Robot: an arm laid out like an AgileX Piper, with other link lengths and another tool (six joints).
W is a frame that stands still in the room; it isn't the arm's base.
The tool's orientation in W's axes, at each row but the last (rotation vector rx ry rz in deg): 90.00, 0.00, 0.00; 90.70, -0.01, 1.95; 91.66, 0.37, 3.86; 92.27, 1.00, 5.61; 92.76, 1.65, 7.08; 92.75, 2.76, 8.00
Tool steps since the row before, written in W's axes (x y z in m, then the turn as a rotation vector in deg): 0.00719, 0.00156, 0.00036, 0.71, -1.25, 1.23; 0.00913, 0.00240, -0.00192, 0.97, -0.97, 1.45; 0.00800, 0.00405, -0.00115, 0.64, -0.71, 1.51; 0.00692, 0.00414, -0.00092, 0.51, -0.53, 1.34; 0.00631, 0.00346, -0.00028, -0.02, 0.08, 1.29; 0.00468, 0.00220, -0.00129, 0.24, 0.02, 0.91
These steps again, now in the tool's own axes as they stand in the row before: 0.00719, 0.00036, -0.00156, 0.71, 1.23, 1.25; 0.00914, -0.00215, -0.00218, 0.98, 1.44, 0.97; 0.00813, -0.00157, -0.00363, 0.67, 1.51, 0.70; 0.00714, -0.00144, -0.00358, 0.54, 1.33, 0.51; 0.00658, -0.00082, -0.00281, 0.07, 1.28, -0.14; 0.00482, -0.00166, -0.00156, 0.30, 0.89, -0.03
